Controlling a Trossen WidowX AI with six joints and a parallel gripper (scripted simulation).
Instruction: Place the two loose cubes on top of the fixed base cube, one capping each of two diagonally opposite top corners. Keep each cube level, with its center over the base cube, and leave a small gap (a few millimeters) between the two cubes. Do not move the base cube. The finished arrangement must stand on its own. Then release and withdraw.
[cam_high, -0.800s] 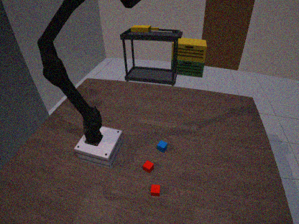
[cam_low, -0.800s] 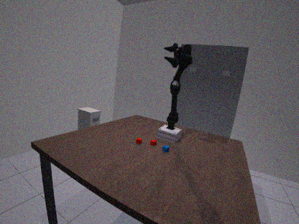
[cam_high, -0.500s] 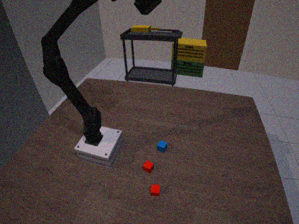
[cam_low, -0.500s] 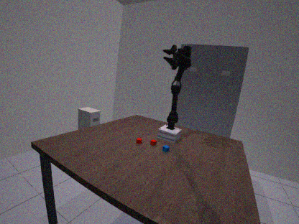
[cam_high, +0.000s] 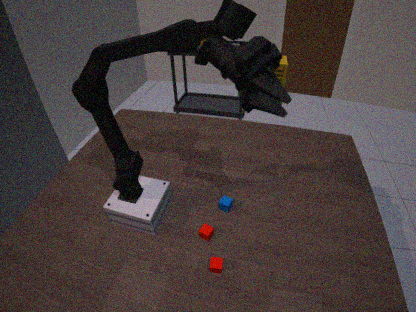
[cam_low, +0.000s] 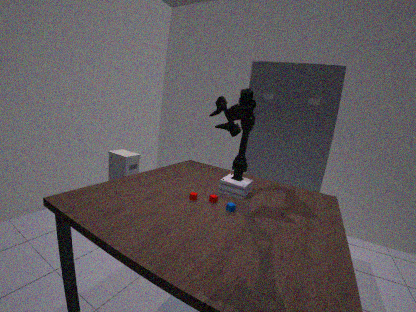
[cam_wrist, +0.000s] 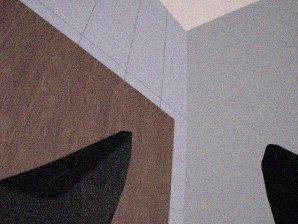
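Now: gripper tip 150 mm past the red cube, 10 mm to the left of it and 420 mm above it. Also, from my gripper tip: blue cube (120 mm behind, 110 mm to the left, 420 mm below).
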